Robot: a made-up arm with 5 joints.
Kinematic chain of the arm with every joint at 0, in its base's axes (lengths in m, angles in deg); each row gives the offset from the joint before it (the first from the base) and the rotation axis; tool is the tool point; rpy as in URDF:
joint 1: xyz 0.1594 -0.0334 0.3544 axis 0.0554 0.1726 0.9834
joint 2: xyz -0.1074 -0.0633 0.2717 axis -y
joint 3: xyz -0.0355 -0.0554 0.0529 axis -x
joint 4: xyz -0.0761 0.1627 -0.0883 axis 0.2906 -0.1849 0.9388
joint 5: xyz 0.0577 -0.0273 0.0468 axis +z
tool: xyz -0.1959 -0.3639 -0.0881 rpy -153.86 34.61 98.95
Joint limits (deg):
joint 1: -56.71..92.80
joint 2: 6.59..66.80
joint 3: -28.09..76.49
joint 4: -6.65..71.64
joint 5: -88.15..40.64
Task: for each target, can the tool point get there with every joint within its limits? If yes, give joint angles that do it. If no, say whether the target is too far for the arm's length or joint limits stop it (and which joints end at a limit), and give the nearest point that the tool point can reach.
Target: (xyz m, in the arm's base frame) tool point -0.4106 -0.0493 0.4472
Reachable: yes | joints -25.23 11.27 48.20 30.77 -64.28
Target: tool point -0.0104 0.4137 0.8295
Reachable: no: joint limits stop it (at a limit: joint 2, joint 3, joint 4, joint 5) | nearest point -0.1014 0.5222 0.6153 | short by 0.257 m
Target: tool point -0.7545 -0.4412 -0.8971
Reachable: no: too far | nearest point -0.1983 -0.1451 0.1587 | short by 1.229 m
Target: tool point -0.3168 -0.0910 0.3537
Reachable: yes | joints -13.29 23.83 2.22 10.17 -44.26
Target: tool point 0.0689 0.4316 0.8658
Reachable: no: joint limits stop it (at a limit: joint 1, joint 3, joint 4, joint 5) | nearest point 0.1634 0.2142 0.7626 | short by 0.259 m
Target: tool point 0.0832 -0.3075 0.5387
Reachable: yes | joints -28.87 27.12 0.81 53.96 2.06
